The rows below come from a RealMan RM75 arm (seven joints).
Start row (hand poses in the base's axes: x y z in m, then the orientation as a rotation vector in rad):
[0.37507, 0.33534, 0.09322, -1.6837, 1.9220, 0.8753]
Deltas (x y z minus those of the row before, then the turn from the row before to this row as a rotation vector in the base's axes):
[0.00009, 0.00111, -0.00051, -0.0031, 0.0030, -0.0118]
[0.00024, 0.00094, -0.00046, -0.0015, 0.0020, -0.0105]
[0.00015, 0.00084, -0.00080, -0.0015, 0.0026, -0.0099]
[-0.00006, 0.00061, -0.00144, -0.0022, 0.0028, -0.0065]
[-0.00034, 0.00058, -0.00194, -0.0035, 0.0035, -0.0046]
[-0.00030, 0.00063, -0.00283, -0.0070, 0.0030, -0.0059]
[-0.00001, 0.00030, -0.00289, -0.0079, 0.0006, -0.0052]
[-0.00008, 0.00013, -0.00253, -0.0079, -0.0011, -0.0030]
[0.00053, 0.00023, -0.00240, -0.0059, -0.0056, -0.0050]
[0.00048, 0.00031, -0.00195, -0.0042, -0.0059, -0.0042]
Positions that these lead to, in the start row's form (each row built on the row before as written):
[0.37516, 0.33645, 0.09271, -1.6721, 1.9343, 0.8713]
[0.37540, 0.33739, 0.09225, -1.6611, 1.9438, 0.8681]
[0.37555, 0.33823, 0.09145, -1.6506, 1.9532, 0.8657]
[0.37549, 0.33884, 0.09001, -1.6442, 1.9610, 0.8642]
[0.37515, 0.33942, 0.08807, -1.6406, 1.9690, 0.8630]
[0.37485, 0.34005, 0.08524, -1.6375, 1.9801, 0.8578]
[0.37484, 0.34035, 0.08235, -1.6359, 1.9897, 0.8497]
[0.37476, 0.34048, 0.07982, -1.6370, 1.9967, 0.8407]
[0.37529, 0.34071, 0.07742, -1.6352, 2.0005, 0.8283]
[0.37577, 0.34102, 0.07547, -1.6334, 2.0023, 0.8174]

